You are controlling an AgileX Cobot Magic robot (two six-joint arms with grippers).
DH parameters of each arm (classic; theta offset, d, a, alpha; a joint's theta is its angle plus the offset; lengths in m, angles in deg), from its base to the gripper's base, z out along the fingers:
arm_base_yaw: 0 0.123 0 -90
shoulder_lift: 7.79 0 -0.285 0
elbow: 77.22 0 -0.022 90
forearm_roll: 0 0.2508 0 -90
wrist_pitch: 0 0 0.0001 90
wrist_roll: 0 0.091 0 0
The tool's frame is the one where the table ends.
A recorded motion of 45 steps. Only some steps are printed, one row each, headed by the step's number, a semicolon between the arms.
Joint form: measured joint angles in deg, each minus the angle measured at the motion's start. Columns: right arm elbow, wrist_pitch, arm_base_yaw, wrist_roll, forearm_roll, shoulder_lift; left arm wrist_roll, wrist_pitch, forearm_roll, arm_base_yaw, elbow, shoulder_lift.
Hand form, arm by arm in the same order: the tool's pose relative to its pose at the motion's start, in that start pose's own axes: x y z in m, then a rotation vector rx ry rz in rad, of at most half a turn. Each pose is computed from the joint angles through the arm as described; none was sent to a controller.
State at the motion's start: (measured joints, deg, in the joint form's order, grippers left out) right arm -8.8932 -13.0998 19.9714 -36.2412 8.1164 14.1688; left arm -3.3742 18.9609 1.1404 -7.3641 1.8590 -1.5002
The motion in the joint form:
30: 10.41 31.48 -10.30 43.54 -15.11 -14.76; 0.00 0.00 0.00 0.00 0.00 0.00
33: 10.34 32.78 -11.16 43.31 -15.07 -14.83; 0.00 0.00 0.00 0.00 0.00 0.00
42: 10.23 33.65 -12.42 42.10 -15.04 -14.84; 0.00 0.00 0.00 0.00 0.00 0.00
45: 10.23 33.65 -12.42 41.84 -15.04 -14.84; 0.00 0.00 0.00 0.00 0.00 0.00
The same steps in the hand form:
30: 0.0819 0.0310 -0.0426 0.0711 0.5039 0.4811; 0.0000 0.0000 0.0000 0.0000 0.0000 0.0000
33: 0.0835 0.0308 -0.0437 0.0829 0.5278 0.4785; 0.0000 0.0000 0.0000 0.0000 0.0000 0.0000
42: 0.0845 0.0300 -0.0446 0.0976 0.5466 0.4591; 0.0000 0.0000 0.0000 0.0000 0.0000 0.0000
45: 0.0845 0.0300 -0.0446 0.0963 0.5467 0.4547; 0.0000 0.0000 0.0000 0.0000 0.0000 0.0000

